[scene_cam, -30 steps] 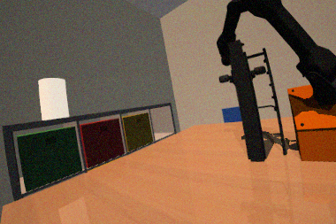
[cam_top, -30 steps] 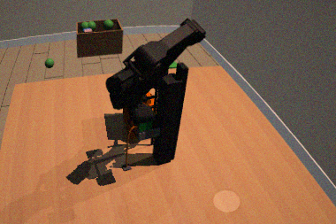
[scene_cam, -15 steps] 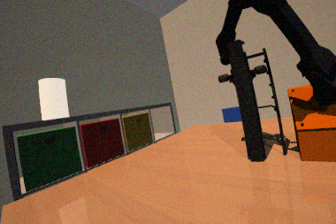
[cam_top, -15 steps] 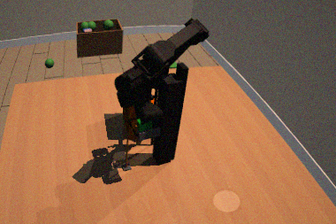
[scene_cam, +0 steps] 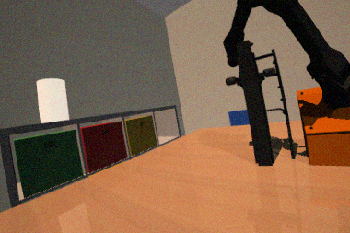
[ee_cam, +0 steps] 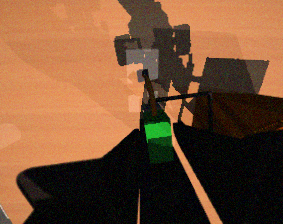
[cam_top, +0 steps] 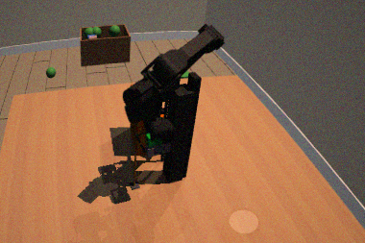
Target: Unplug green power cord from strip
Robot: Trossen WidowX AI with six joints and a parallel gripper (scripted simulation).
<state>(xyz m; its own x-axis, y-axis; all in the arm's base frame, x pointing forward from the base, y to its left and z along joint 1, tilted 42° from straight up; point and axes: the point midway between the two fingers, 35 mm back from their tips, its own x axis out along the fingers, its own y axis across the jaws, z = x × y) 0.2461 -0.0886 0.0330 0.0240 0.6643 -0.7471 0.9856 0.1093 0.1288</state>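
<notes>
The green plug lies 10 mm behind my gripper tip and 30 mm to the left of it.
</notes>
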